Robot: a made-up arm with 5 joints.
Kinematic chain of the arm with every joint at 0, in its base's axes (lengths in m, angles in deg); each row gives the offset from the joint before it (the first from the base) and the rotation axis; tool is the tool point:
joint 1: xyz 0 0 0.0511 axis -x
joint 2: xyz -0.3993 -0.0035 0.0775 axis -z
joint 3: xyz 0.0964 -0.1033 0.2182 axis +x
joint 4: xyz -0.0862 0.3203 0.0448 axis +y
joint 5: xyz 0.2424 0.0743 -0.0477 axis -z
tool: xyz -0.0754 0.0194 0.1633
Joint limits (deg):
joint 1: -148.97..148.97
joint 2: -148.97..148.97
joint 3: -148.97..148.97
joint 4: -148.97..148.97
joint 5: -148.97..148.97
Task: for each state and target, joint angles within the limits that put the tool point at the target. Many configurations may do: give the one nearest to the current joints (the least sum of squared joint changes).
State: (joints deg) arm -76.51 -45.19 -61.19 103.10 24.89
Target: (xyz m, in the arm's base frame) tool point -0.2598 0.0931 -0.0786
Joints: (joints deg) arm -56.46 -39.49 -73.79 106.28 4.52
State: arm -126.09 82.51 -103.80 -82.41 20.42
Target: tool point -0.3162 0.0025 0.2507
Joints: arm -137.69 77.19 -90.69 -92.84 23.43
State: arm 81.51 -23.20 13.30 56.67 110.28
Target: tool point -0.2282 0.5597 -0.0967
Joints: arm 58.78 -16.50 25.14 49.64 109.42
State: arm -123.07 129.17 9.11 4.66 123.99
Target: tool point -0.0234 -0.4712 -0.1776
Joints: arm -83.48 86.77 -3.54 -2.84 116.93
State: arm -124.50 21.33 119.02 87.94 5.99
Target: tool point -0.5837 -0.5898 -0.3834
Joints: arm -103.37 50.35 138.40 98.41 0.94
